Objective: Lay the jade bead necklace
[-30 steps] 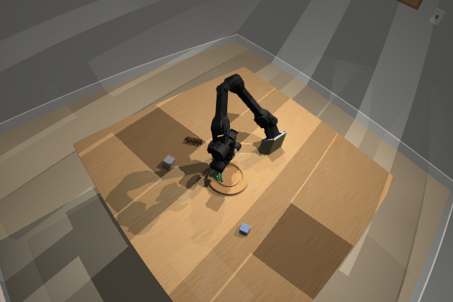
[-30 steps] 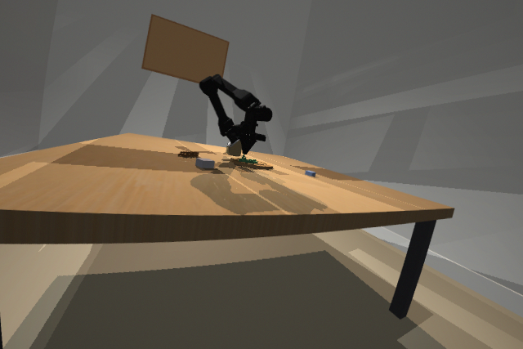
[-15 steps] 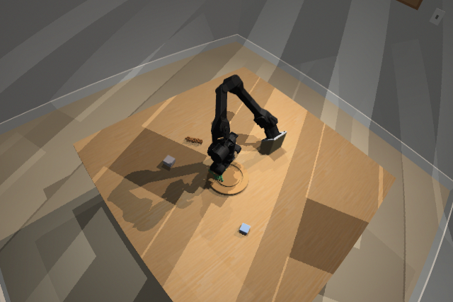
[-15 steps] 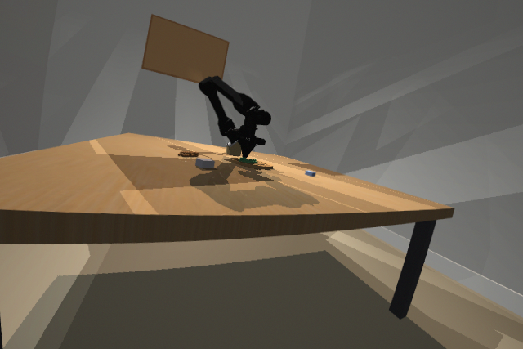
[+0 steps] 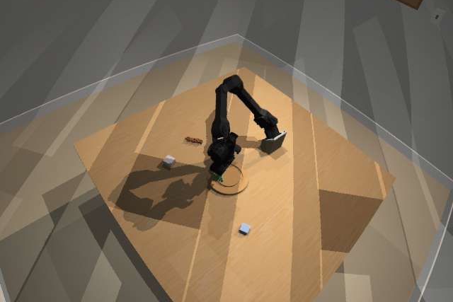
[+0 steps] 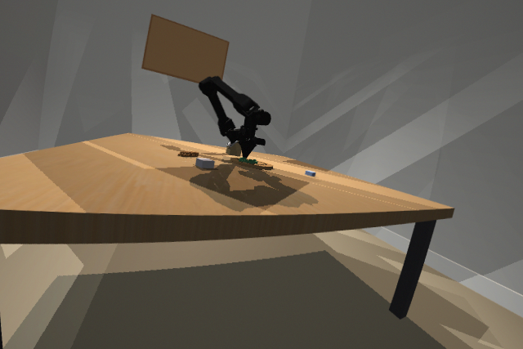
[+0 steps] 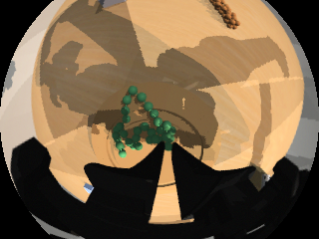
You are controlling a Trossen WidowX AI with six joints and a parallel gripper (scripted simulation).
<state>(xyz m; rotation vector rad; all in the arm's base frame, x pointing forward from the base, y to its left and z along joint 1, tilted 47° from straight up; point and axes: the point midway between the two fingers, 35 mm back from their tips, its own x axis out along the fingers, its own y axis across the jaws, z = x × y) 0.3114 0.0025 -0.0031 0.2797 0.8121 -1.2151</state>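
Right now the round wooden bead board is 4 cm to the left of my gripper tip and 1 cm below it. The rest, counted from my gripper tip: blue block: 9 cm ahead, 30 cm to the left, 1 cm below; pale grey block: 20 cm ahead, 18 cm to the right, 1 cm below.
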